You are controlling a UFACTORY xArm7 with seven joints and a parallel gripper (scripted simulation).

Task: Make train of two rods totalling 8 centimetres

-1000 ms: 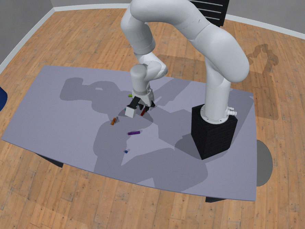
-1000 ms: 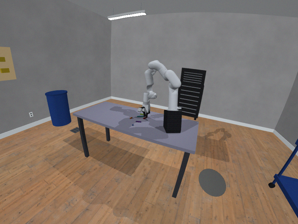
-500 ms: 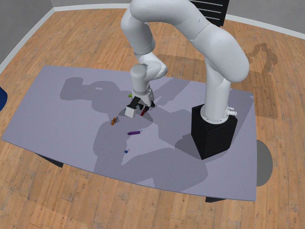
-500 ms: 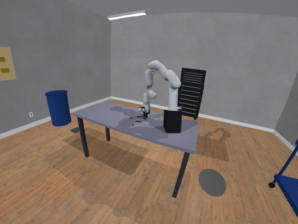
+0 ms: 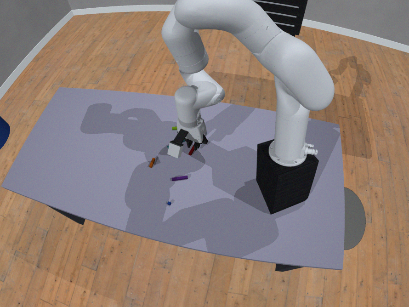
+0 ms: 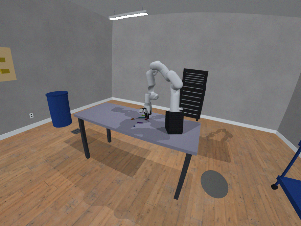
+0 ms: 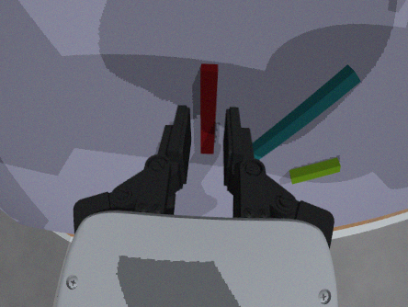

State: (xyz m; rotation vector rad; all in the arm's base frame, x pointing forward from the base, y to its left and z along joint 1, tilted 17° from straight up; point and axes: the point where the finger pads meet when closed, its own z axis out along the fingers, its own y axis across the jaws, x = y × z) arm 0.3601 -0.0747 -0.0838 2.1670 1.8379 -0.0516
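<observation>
Now: the red rod 30 mm below my hand. Round my hand: turquoise rod (70 mm ahead, 10 mm to the right, 30 mm below); purple rod (10 mm ahead, 140 mm to the left, 30 mm below); lime rod (90 mm ahead, 80 mm to the right, 30 mm below).
</observation>
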